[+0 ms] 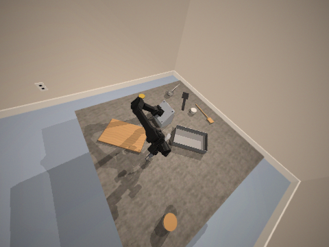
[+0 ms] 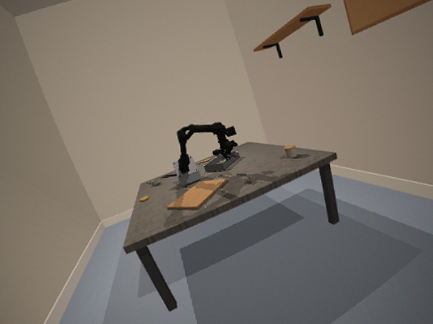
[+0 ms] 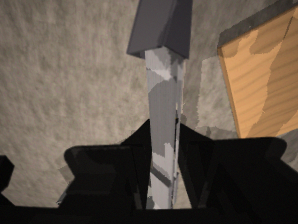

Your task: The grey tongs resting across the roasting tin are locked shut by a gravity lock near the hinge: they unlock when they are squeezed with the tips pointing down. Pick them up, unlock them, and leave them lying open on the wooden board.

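My gripper tip is now 31 cm past the wooden board, 10 cm above it and 9 cm to the left of it. Also, from my gripper tip: cork-topped jar (38 cm ahead, 21 cm to the right, 7 cm below); yellow disc (64 cm behind, 32 cm to the left, 9 cm below); roasting tin (34 cm to the left, 9 cm ahead, 8 cm below).
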